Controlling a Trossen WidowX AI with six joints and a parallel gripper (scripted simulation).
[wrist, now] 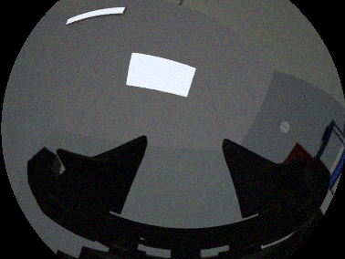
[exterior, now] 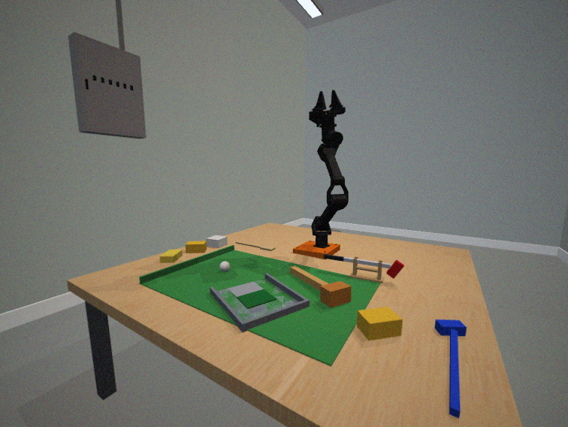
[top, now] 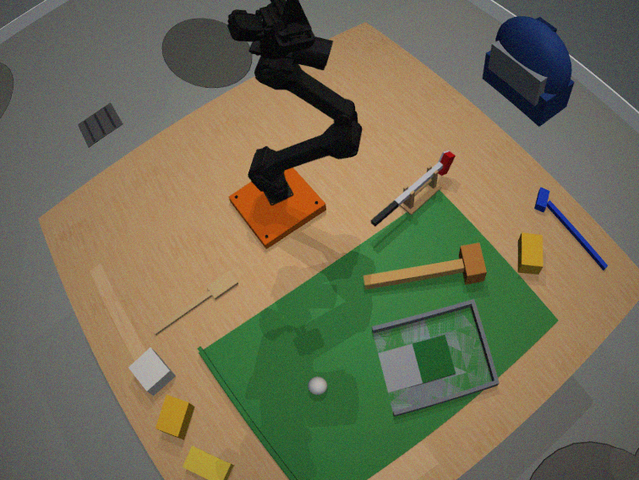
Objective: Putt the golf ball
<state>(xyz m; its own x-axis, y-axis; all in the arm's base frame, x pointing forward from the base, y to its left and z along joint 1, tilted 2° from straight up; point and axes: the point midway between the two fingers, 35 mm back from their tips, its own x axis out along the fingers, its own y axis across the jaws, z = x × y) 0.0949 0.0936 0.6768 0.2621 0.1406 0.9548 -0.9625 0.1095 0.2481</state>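
Now: gripper tip 7 cm short of the red putter, 23 cm to the right of it and 68 cm above it. Also, from my gripper tip: white golf ball (40 cm ahead, 20 cm to the right, 71 cm below); low green wall (43 cm ahead, 37 cm to the right, 72 cm below); white block (20 cm ahead, 55 cm to the right, 72 cm below).
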